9 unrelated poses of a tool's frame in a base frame.
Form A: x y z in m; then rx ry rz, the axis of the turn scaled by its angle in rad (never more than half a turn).
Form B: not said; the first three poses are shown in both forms.
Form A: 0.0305 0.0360 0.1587 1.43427 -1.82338 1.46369
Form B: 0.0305 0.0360 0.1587 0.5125 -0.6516 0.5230 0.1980
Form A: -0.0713 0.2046 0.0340 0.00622 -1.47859 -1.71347
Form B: -0.0713 0.2046 0.0340 0.0025 -0.5913 -0.6852 0.4252
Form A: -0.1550 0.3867 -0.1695 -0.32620 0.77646 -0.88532
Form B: -0.1550 0.3867 -0.1695 -0.1531 0.3645 -0.4156 0.8191
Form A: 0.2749 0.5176 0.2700 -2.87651 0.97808 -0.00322
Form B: 0.2749 0.5176 0.2700 -0.9455 0.3215 -0.0011 0.0516
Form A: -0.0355 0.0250 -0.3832 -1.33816 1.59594 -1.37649
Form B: -0.0355 0.0250 -0.3832 -0.5084 0.6063 -0.5229 0.3170
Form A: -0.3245 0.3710 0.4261 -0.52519 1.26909 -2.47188
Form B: -0.3245 0.3710 0.4261 -0.1834 0.4433 -0.8634 0.1562
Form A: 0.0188 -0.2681 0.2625 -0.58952 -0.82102 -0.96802
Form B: 0.0188 -0.2681 0.2625 -0.2713 -0.3778 -0.4455 0.7650
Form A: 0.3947 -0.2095 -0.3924 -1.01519 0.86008 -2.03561
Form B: 0.3947 -0.2095 -0.3924 -0.3914 0.3316 -0.7849 0.3475
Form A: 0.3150 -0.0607 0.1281 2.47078 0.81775 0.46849
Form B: 0.3150 -0.0607 0.1281 0.9056 0.2997 0.1717 0.2460
